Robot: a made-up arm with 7 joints.
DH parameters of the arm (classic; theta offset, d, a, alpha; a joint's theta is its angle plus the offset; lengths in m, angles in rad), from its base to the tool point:
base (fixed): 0 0 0 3.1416
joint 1: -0.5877 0 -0.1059 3.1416
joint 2: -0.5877 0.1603 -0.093 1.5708
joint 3: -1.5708 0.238 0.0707 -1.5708
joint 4: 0 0.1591 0.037 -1.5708
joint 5: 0 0.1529 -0.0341 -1.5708
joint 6: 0 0.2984 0.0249 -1.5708
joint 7: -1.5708 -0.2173 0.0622 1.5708
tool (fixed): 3.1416 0.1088 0 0
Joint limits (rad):
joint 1: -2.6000..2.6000
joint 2: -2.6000..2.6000
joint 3: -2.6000..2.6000
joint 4: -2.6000..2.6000
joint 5: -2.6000..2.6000
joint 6: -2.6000..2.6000
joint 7: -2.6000..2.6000
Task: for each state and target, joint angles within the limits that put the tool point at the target. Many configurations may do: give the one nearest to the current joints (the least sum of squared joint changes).
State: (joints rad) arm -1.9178 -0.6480 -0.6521 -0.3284 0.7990 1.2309 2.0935
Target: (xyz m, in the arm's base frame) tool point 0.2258 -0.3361 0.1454
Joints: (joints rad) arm -2.2855 -0.5525 -0.2036 -0.5152 0.9192 1.0321 2.3454
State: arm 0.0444 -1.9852 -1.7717 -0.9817 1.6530 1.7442 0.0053
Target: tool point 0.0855 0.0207 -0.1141
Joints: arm -0.0188 -1.8272 -1.8310 -0.8699 2.3224 1.8674 0.1332
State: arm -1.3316 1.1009 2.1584 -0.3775 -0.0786 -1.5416 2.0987
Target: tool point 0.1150 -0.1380 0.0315
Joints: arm -1.9329 1.2922 2.2915 -0.5501 -0.0019 -1.9337 2.5942
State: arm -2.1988 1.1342 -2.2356 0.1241 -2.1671 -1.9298 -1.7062
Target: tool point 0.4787 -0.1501 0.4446
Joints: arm -1.8274 0.7936 -2.5510 0.0399 -2.2578 -1.7403 -1.7128
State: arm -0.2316 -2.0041 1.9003 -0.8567 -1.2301 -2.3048 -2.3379
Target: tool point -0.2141 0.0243 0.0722
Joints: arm -0.0494 -2.2582 1.9127 -0.7781 -0.5810 -2.2582 -2.2982
